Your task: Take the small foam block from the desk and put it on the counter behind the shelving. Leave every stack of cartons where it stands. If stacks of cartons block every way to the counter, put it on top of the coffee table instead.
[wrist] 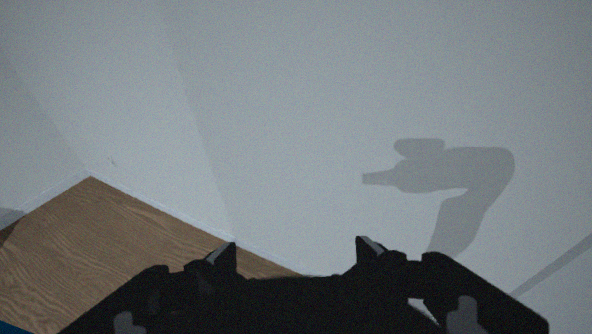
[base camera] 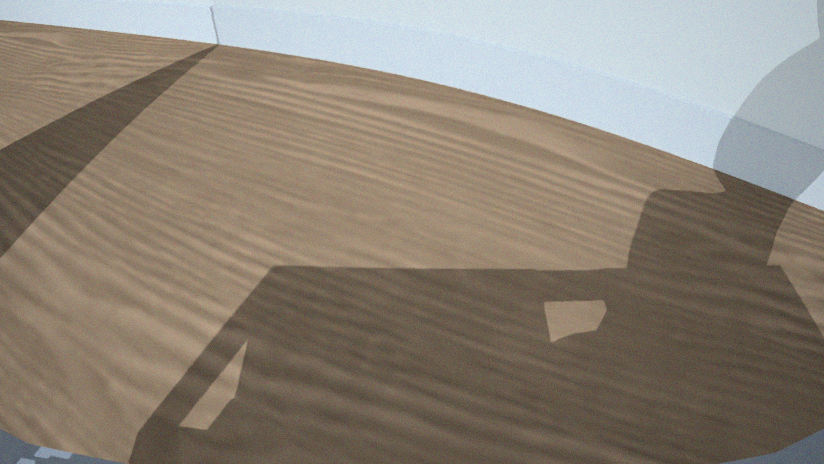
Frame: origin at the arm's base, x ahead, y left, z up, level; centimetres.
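Where they show: gripper, fingertip midpoint: [wrist: 296, 253].
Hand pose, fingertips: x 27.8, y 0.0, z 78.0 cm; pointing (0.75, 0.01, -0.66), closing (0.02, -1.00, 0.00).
After its pixels a point has its place.
My gripper [wrist: 296, 253] {x 27.8, y 0.0, z 78.0 cm} is open, with its two fingers wide apart and no object between them. It is in front of a pale wall. A small blue piece [wrist: 8, 329] {x 35.0, y 93.7, z 17.7 cm}, the colour of a painted frame, shows at the bottom left edge of the wrist view; too little of it shows to tell whether it is the shelving. The foam block, the desk, the counter, the coffee table and any stack of cartons do not show in either view.
A pale wall [base camera: 403, 34] {x 81.3, y 1.0, z -31.8 cm} [wrist: 300, 100] {x 81.4, y -1.7, z 68.3 cm} with a low skirting runs along the wood floor [base camera: 345, 172] {x 54.0, y 7.7, z -39.6 cm} [wrist: 100, 235] {x 110.1, y 151.1, z -39.6 cm}. The floor meets a wall corner at the left of the wrist view. The robot's shadow falls on floor and wall.
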